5 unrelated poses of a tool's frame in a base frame.
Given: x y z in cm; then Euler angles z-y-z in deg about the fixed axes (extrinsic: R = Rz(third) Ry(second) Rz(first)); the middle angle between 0 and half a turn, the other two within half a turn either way.
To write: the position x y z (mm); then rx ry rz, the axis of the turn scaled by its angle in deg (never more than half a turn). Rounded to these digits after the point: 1 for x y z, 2 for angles.
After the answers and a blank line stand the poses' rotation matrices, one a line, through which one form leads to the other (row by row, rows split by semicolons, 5 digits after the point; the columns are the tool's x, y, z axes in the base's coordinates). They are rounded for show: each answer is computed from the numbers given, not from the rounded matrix.
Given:
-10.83, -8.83, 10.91, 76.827, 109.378, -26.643
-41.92, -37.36, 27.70, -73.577, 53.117, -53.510
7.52, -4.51, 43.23, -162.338, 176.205, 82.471
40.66, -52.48, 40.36, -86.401, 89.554, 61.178
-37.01, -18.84, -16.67, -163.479, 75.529, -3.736
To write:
-108.3, -88.3, 109.1, 87.88, 69.32, 33.62
-419.2, -373.6, 277.0, -11.30, 63.86, -116.15
75.2, -45.1, 432.3, -149.48, -94.88, -3.77
406.6, -524.8, 403.6, -86.57, 25.17, -19.84
-370.1, -188.4, -166.7, -102.83, 18.37, -134.00

0.36904 0.39096 0.84318; 0.90421 0.05882 -0.42303; -0.21498 0.91853 -0.33180
-0.67025 0.56966 0.47566; -0.70684 -0.29470 -0.64306; -0.22614 -0.76723 0.60018
0.42536 0.90498 0.00867; 0.90282 -0.42498 0.06562; 0.06307 -0.02008 -0.99781
0.87463 -0.05125 0.48208; -0.48071 0.03707 0.87610; -0.06277 -0.99800 0.00778
-0.25759 0.00844 0.96622; -0.26815 -0.96131 -0.06309; 0.92830 -0.27535 0.24989

